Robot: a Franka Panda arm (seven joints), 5 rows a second.
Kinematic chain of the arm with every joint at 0, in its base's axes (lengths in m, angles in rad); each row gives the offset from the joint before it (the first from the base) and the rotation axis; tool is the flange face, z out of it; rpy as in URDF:
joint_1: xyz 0 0 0.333 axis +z
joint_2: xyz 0 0 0 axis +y
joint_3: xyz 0 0 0.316 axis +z
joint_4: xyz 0.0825 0 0 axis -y
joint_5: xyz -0.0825 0 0.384 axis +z
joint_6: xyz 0 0 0 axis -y
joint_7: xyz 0.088 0 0 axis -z
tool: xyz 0 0 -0.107 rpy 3.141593 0 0
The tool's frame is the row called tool.
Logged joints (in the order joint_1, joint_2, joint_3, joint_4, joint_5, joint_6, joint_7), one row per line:
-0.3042, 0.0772, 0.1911, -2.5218, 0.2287, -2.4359, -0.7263
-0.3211, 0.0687, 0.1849, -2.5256, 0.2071, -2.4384, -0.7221
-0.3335, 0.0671, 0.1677, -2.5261, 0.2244, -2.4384, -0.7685
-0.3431, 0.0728, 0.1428, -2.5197, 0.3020, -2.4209, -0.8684
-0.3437, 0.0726, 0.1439, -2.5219, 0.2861, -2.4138, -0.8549
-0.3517, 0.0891, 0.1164, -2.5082, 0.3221, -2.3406, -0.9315
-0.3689, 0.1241, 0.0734, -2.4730, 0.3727, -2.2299, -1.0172
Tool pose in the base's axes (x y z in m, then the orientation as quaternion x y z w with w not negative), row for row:
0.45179, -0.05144, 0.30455, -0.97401, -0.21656, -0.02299, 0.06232
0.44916, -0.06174, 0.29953, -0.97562, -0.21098, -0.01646, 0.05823
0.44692, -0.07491, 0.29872, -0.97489, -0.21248, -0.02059, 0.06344
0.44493, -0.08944, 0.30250, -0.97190, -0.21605, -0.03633, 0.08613
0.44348, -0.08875, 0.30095, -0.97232, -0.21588, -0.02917, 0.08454
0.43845, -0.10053, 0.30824, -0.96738, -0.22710, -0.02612, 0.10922
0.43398, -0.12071, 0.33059, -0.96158, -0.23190, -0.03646, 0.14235
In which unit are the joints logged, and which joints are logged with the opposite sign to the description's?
The joints are logged in radians. Opposite sign: joint_2, joint_6.
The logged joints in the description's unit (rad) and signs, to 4 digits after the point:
-0.3042, -0.0772, 0.1911, -2.5218, 0.2287, 2.4359, -0.7263
-0.3211, -0.0687, 0.1849, -2.5256, 0.2071, 2.4384, -0.7221
-0.3335, -0.0671, 0.1677, -2.5261, 0.2244, 2.4384, -0.7685
-0.3431, -0.0728, 0.1428, -2.5197, 0.3020, 2.4209, -0.8684
-0.3437, -0.0726, 0.1439, -2.5219, 0.2861, 2.4138, -0.8549
-0.3517, -0.0891, 0.1164, -2.5082, 0.3221, 2.3406, -0.9315
-0.3689, -0.1241, 0.0734, -2.4730, 0.3727, 2.2299, -1.0172

